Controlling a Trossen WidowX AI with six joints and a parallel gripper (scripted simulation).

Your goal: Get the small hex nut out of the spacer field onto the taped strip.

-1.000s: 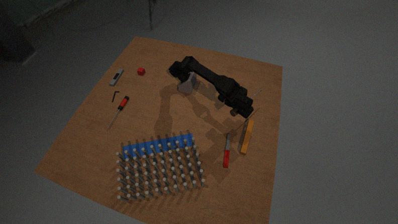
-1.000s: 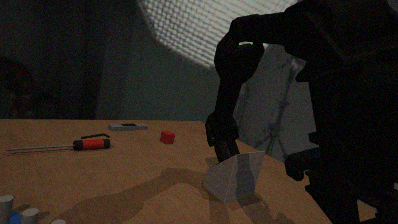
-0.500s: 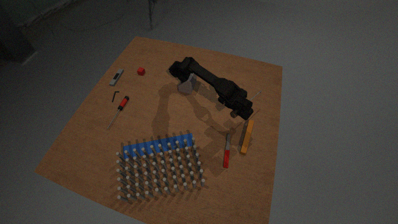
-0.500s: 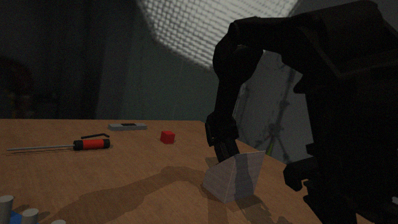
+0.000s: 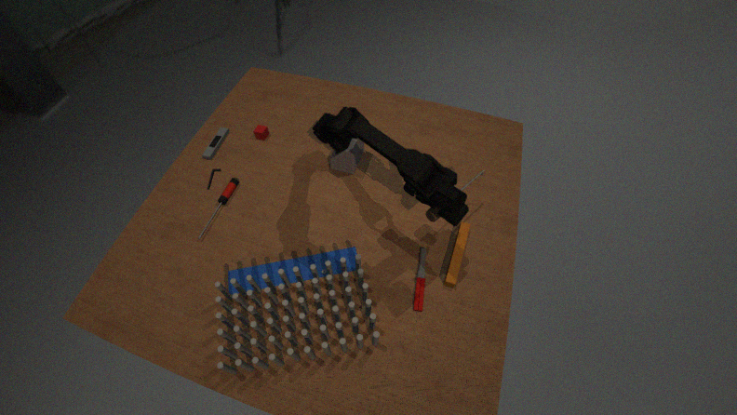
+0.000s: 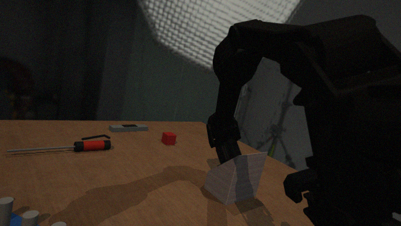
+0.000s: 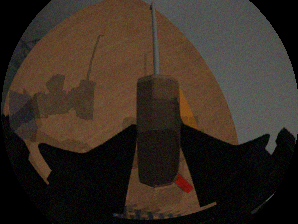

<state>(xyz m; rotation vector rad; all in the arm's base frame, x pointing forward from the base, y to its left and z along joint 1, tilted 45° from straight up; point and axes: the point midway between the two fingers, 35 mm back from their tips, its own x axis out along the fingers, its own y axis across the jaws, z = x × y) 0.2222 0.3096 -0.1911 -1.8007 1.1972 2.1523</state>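
Right now my gripper tip is 130 mm above the orange bar, 90 mm to the right of it and 60 mm short of it. From my gripper tip the other things lie so: blue taped strip: 390 mm to the right, 250 mm ahead, 150 mm below; then red-and-grey tool: 160 mm ahead, 140 mm below, 10 mm to the right; then red cube: 730 mm to the right, 250 mm behind, 130 mm below.
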